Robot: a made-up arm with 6 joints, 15 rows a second.
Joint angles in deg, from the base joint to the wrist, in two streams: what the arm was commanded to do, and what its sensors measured. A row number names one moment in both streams.
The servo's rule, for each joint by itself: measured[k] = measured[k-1] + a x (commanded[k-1-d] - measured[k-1]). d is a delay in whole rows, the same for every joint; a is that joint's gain. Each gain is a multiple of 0.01, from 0.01 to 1. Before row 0 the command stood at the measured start. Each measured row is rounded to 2 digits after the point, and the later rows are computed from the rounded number. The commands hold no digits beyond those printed.
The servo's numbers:
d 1
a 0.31 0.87 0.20 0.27 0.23 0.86
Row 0, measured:
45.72 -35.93 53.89 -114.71 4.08 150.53
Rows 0 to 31, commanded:
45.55 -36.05 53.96 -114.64 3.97 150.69
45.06 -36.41 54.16 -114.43 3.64 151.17
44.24 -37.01 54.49 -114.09 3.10 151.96
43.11 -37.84 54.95 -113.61 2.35 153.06
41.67 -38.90 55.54 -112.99 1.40 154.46
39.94 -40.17 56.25 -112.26 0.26 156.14
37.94 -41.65 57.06 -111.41 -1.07 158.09
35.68 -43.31 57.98 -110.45 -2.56 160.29
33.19 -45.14 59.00 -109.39 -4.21 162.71
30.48 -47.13 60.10 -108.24 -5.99 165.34
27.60 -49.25 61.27 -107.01 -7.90 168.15
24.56 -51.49 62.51 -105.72 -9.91 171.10
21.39 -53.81 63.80 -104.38 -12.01 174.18
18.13 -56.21 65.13 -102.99 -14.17 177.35
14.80 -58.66 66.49 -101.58 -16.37 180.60
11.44 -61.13 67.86 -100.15 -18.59 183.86
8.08 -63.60 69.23 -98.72 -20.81 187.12
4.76 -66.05 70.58 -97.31 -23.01 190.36
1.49 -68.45 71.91 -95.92 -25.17 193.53
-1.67 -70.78 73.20 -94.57 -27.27 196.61
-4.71 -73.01 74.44 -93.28 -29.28 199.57
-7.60 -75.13 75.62 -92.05 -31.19 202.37
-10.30 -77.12 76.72 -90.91 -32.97 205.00
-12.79 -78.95 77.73 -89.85 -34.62 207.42
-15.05 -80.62 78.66 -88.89 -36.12 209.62
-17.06 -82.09 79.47 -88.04 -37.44 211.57
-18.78 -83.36 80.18 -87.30 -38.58 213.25
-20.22 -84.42 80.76 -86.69 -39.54 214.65
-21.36 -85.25 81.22 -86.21 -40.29 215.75
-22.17 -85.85 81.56 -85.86 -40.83 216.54
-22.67 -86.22 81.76 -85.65 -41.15 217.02
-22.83 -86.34 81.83 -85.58 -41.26 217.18
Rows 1 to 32, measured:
45.72 -35.93 53.89 -114.71 4.08 150.53
45.67 -36.03 53.90 -114.69 4.05 150.67
45.48 -36.36 53.95 -114.62 3.96 151.10
45.10 -36.93 54.06 -114.48 3.76 151.84
44.48 -37.72 54.24 -114.25 3.44 152.89
43.61 -38.75 54.50 -113.91 2.97 154.24
42.47 -39.99 54.85 -113.46 2.35 155.87
41.07 -41.43 55.29 -112.91 1.56 157.78
39.40 -43.07 55.83 -112.25 0.61 159.94
37.47 -44.87 56.46 -111.48 -0.50 162.32
35.30 -46.84 57.19 -110.61 -1.76 164.92
32.91 -48.94 58.01 -109.64 -3.17 167.70
30.32 -51.16 58.91 -108.58 -4.72 170.62
27.55 -53.47 59.89 -107.45 -6.40 173.68
24.63 -55.85 60.94 -106.25 -8.19 176.84
21.58 -58.29 62.05 -104.99 -10.07 180.07
18.44 -60.76 63.21 -103.68 -12.03 183.33
15.23 -63.23 64.41 -102.34 -14.05 186.59
11.98 -65.68 65.64 -100.98 -16.11 189.83
8.73 -68.09 66.89 -99.61 -18.19 193.01
5.51 -70.43 68.15 -98.25 -20.28 196.11
2.34 -72.67 69.41 -96.91 -22.35 199.09
-0.74 -74.81 70.65 -95.60 -24.38 201.91
-3.70 -76.82 71.86 -94.33 -26.36 204.57
-6.52 -78.67 73.03 -93.12 -28.26 207.02
-9.16 -80.37 74.16 -91.98 -30.07 209.26
-11.61 -81.87 75.22 -90.92 -31.77 211.25
-13.83 -83.17 76.21 -89.94 -33.34 212.97
-15.81 -84.26 77.12 -89.06 -34.77 214.41
-17.53 -85.12 77.94 -88.29 -36.04 215.56
-18.97 -85.76 78.66 -87.63 -37.14 216.40
-20.12 -86.16 79.28 -87.10 -38.06 216.93

